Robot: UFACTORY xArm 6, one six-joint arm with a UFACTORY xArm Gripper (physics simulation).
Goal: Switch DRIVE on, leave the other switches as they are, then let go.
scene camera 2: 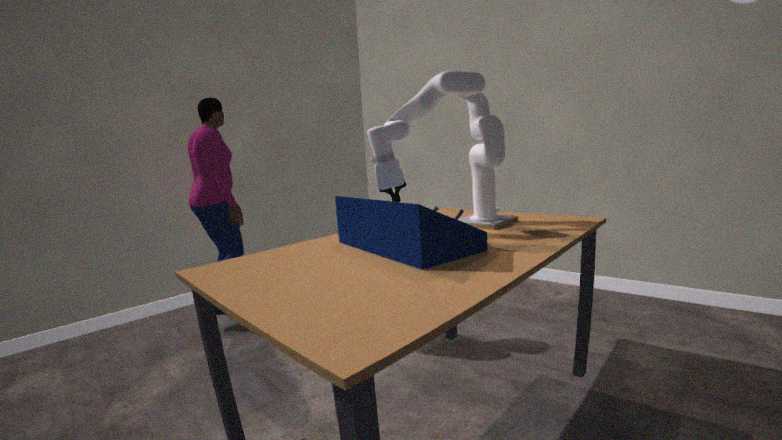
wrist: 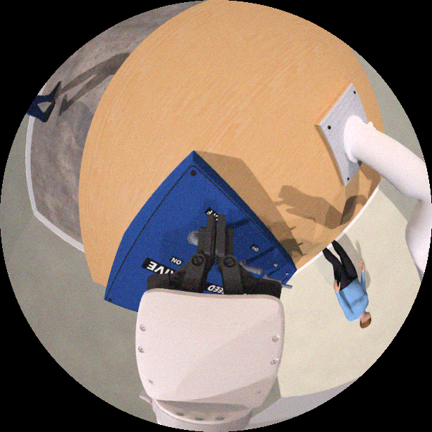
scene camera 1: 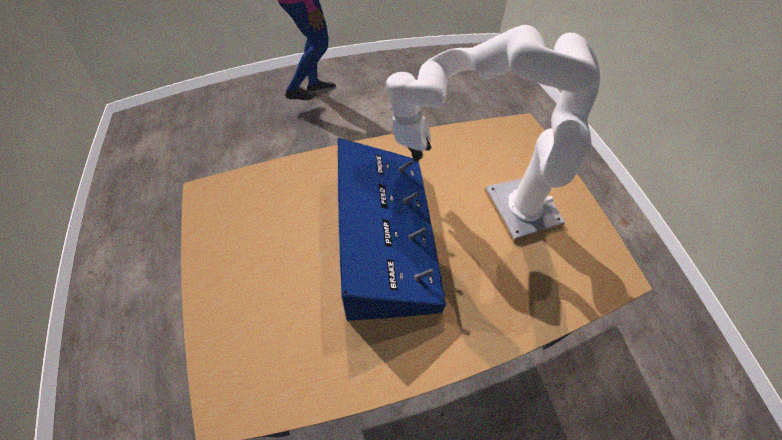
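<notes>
A blue sloped switch panel carries four levers in a row. The DRIVE lever is at the panel's far end in scene camera 1 and leans toward its OFF label, like the FEED lever, the PUMP lever and the BRAKE lever. My gripper is shut with nothing between its fingers. Its tips are at the OFF side of the DRIVE lever, close to its end; contact cannot be told. In the wrist view the fingers hide most of that lever.
The panel stands on a wooden table. The arm's base plate is on the table on the panel's OFF side. A person in pink stands beyond the table. A person in blue shows in the wrist view.
</notes>
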